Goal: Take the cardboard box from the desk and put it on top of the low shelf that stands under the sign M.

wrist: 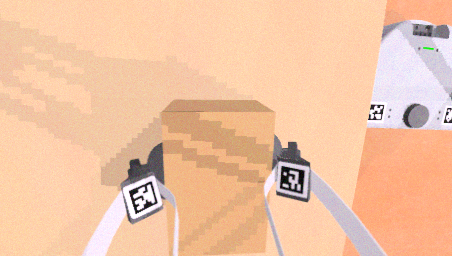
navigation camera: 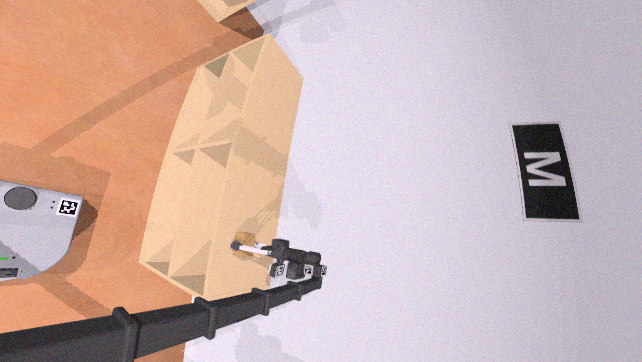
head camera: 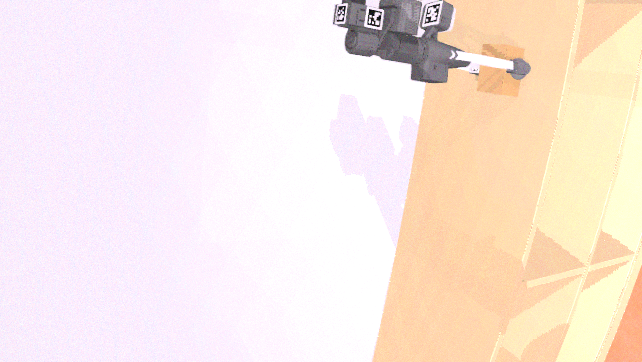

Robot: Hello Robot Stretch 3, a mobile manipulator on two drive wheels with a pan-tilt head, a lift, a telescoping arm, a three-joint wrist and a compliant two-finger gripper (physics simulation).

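Where they show: gripper, fingertip midpoint: (navigation camera: 239, 243) (head camera: 509, 71); robot's base, origin of the base link: (navigation camera: 21, 197).
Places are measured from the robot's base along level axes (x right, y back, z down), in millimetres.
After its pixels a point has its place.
The cardboard box (head camera: 492, 82) @(x 610, y -7, z -663 mm) (navigation camera: 244, 237) @(x 589, y -10, z -661 mm) (wrist: 220, 175) is a plain brown block between the fingers of my gripper (head camera: 501, 72) @(x 617, y 20, z -611 mm) (navigation camera: 246, 244) @(x 617, y 20, z -611 mm) (wrist: 215, 155) @(x 617, y 20, z -611 mm), with one dark fingertip pressed on each side. The gripper is shut on it. Both are over the top of the low light-wood shelf (head camera: 465, 200) @(x 665, y -255, z -611 mm) (navigation camera: 265, 110) @(x 609, y -580, z -610 mm) (wrist: 310, 65), towards the lower end of the shelf in the navigation view. The box's underside is hidden, so I cannot tell whether it touches the shelf top. The black sign M (navigation camera: 545, 202) @(x 883, y -235, z -1734 mm) is on the wall beside this shelf. The desk does not show.
My base (navigation camera: 45, 235) @(x 90, y 109, z -160 mm) (wrist: 405, 75) stands on the orange floor in front of the shelf. My dark telescoping arm (navigation camera: 170, 320) @(x 162, y 84, z -967 mm) passes by the shelf's lower end. A pale wall (head camera: 200, 200) @(x 886, y -317, z -1106 mm) (navigation camera: 425, 250) @(x 881, y -38, z -1291 mm) runs along its back. Part of another wooden unit (navigation camera: 225, 9) @(x 451, y -1488, z -80 mm) shows at the navigation view's top.
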